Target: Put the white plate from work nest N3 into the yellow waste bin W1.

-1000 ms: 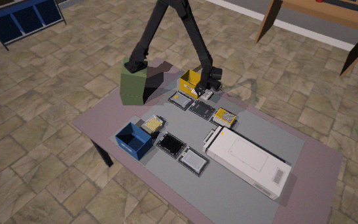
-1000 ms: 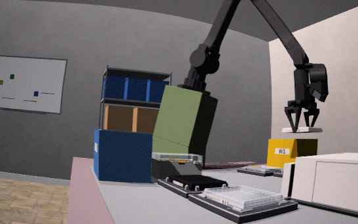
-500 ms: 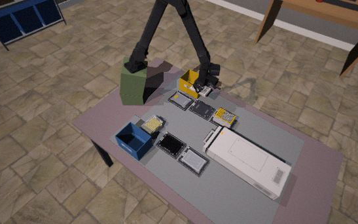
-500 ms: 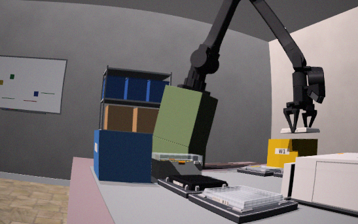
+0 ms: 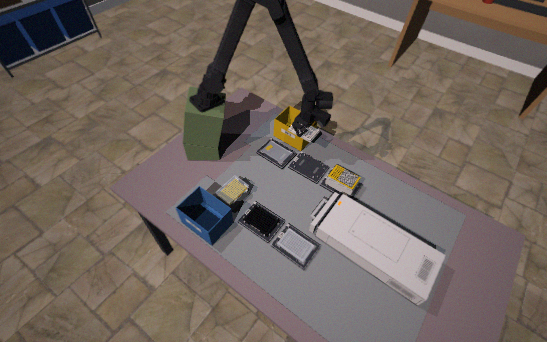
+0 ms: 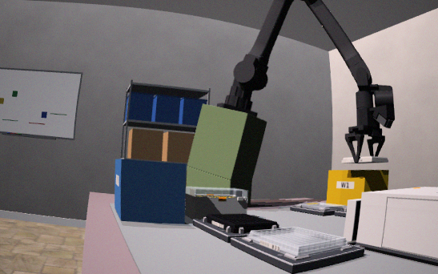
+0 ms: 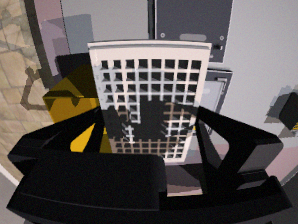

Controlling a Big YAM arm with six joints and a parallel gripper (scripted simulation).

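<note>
Right now my hand is 11 cm above the yellow bin, 9 cm past it and 5 cm to the right of it. The rest, counted from my hand: white plate: right at my hand; then grey lidded plate: 13 cm below, 11 cm to the right, 7 cm behind; then dark nest N3: 14 cm below, 10 cm ahead, 5 cm to the right.
</note>
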